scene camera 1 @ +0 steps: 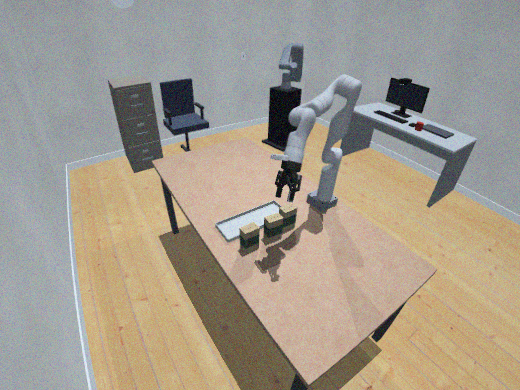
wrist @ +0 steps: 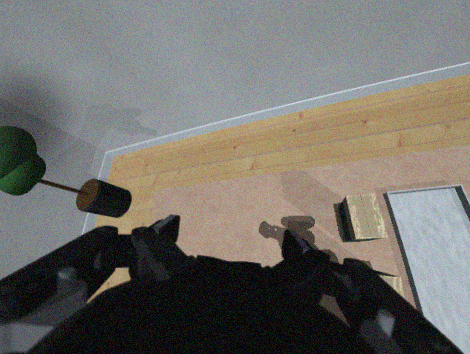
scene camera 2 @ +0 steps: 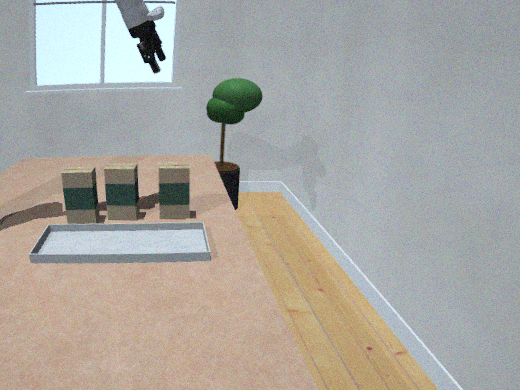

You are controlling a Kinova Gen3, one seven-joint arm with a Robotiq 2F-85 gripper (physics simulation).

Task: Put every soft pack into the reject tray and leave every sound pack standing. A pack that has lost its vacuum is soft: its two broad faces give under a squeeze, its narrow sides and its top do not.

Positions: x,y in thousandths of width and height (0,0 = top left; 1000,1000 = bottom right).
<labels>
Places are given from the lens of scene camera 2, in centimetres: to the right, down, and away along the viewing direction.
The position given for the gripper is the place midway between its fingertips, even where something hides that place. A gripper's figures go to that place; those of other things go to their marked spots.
gripper (scene camera 2: 309,171): -29, -37, 96
reject tray (scene camera 2: 343,619): -19, 11, 81
pack (scene camera 2: 234,460): -35, -4, 86
pack (scene camera 2: 153,471): -45, -3, 81
pack (scene camera 2: 336,458): -22, -4, 89
</labels>
